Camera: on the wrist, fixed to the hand. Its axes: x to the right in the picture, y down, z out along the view.
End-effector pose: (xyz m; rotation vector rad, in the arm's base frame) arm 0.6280 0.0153 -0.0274 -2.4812 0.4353 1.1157
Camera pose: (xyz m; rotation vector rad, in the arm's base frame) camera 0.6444 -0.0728 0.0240 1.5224 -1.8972 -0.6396
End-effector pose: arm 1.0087 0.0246 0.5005 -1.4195 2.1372 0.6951
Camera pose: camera 0.9506 0.0035 0.5834 -0.3626 -2.4410 -0.9234
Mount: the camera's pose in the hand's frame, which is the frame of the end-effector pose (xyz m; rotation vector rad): -0.0181 0.0593 -0.0827 -0.3063 0.4545 1.6171
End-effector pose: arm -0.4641 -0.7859 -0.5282 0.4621 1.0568 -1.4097
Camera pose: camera -0.4319 -0.6988 -0.5736 1.0797 0.7878 0.2991
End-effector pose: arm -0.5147 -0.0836 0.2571 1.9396 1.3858 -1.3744
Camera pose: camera -0.4233 -0.0562 0.2968 2.1533 -0.1563 0.0535
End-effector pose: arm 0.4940 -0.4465 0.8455 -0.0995 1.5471 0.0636
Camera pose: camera 0.4052 -0.3958 0.8604 0.9721 1.6710 1.6275
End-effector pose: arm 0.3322 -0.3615 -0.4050 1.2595 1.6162 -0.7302
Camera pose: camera 0.3640 -0.2793 -0.3510 1.9823 0.4929 0.8096
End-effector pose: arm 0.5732 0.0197 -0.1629 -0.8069 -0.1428 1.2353
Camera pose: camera 0.5625 -0.0292 -0.2533 -1.5277 0.8897 2.4836
